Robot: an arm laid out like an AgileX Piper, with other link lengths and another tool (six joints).
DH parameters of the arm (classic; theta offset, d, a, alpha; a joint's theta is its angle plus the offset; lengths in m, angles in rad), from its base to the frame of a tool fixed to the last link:
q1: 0 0.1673 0 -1.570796
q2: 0.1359 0 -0.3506 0
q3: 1.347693 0 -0.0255 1.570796
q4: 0 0.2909 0 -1.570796
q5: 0 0 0 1.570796
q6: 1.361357 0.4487 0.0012 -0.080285
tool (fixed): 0 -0.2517 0 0
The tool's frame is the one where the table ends.
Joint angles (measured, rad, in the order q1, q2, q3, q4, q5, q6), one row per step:
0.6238 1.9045 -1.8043 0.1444 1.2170 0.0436
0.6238 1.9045 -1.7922 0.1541 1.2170 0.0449
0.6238 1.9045 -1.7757 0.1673 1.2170 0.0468
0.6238 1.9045 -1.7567 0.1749 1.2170 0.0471
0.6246 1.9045 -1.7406 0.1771 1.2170 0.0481
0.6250 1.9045 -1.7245 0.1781 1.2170 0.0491
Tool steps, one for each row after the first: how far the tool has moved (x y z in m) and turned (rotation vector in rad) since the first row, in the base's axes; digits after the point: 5 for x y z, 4 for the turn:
-0.00278 0.00031 -0.00382 0.0010 0.0159 -0.0014
-0.00662 0.00069 -0.00896 0.0024 0.0376 -0.0036
-0.01026 -0.00014 -0.01503 -0.0025 0.0575 -0.0044
-0.01321 -0.00125 -0.02025 -0.0100 0.0721 -0.0049
-0.01597 -0.00274 -0.02545 -0.0185 0.0860 -0.0058

